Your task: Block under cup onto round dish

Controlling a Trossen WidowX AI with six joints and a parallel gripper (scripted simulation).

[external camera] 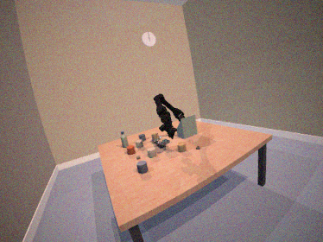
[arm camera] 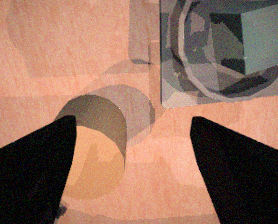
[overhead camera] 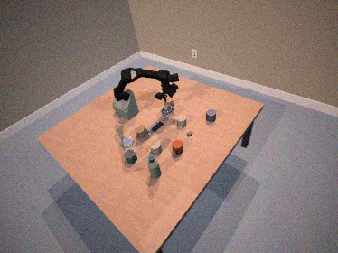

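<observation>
The round grey dish is 43 cm to the right of my gripper tip, 11 cm below it and 4 cm behind it. Also, from my gripper tip: dark block 28 cm ahead, 11 cm to the right, 11 cm below; then tan cup 8 cm below, 7 cm to the left, 6 cm behind; then balance 19 cm to the right, 9 cm below, 3 cm ahead.
</observation>
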